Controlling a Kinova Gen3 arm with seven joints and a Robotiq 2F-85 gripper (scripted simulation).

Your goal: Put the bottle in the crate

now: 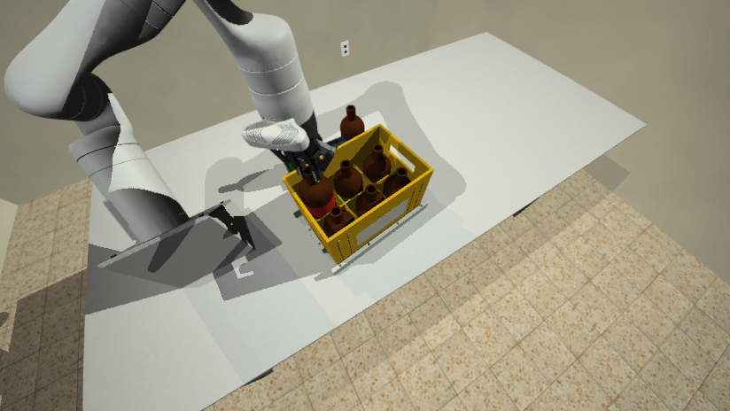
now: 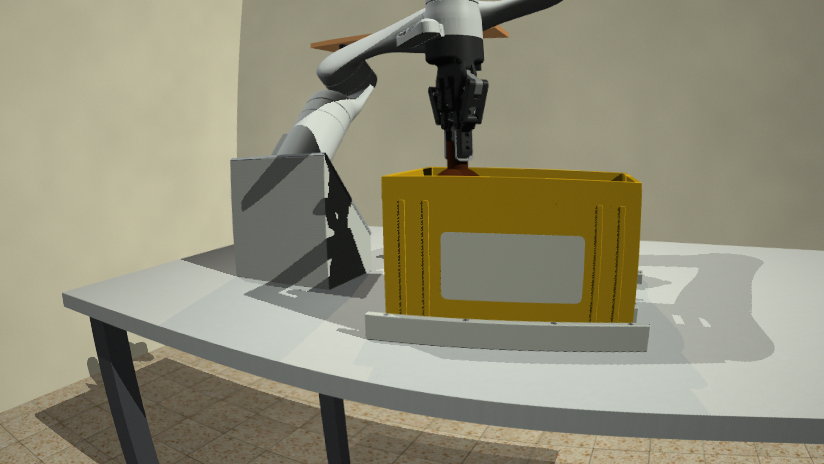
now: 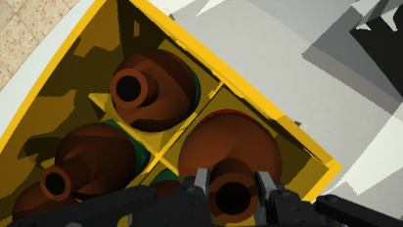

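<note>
My hand is 120 mm above the yellow crate, 80 mm short of it and 50 mm to the left of it. The rest, counted from my hand: tray (190 mm below, 170 mm to the left, 130 mm ahead).
</note>
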